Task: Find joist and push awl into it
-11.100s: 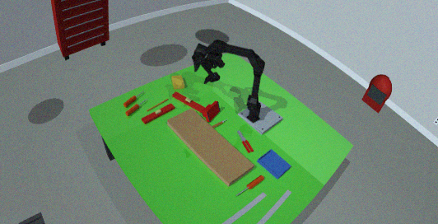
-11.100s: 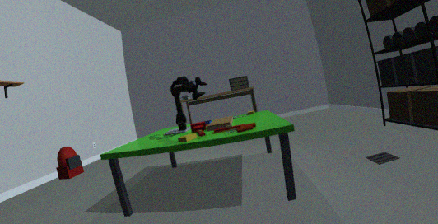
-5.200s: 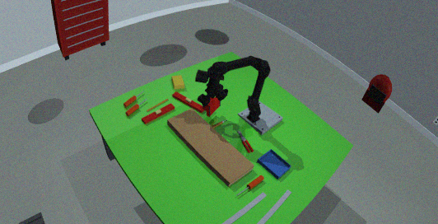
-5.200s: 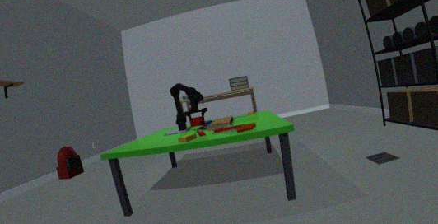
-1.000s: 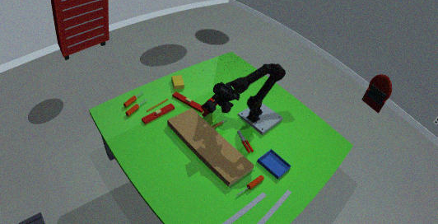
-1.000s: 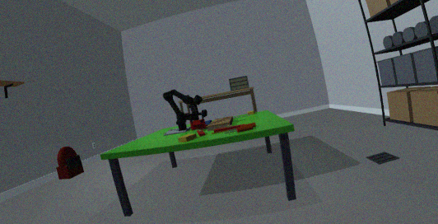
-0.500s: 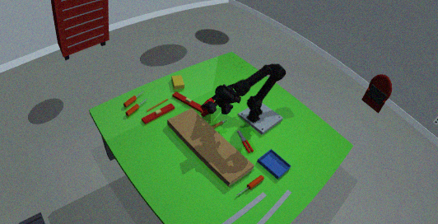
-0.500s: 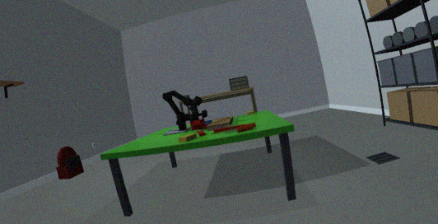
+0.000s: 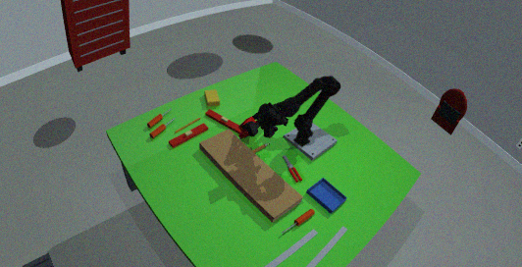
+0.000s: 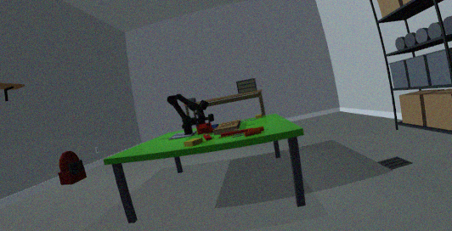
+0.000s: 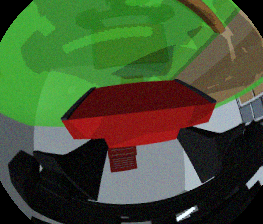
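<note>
The stud finder is 1 cm ahead of my gripper tip, 1 cm to the left of it and 1 cm below it. Round my gripper tip: awl (2 cm behind, 12 cm to the left, 7 cm below); then blue tray (7 cm behind, 53 cm to the left, 7 cm below).
</note>
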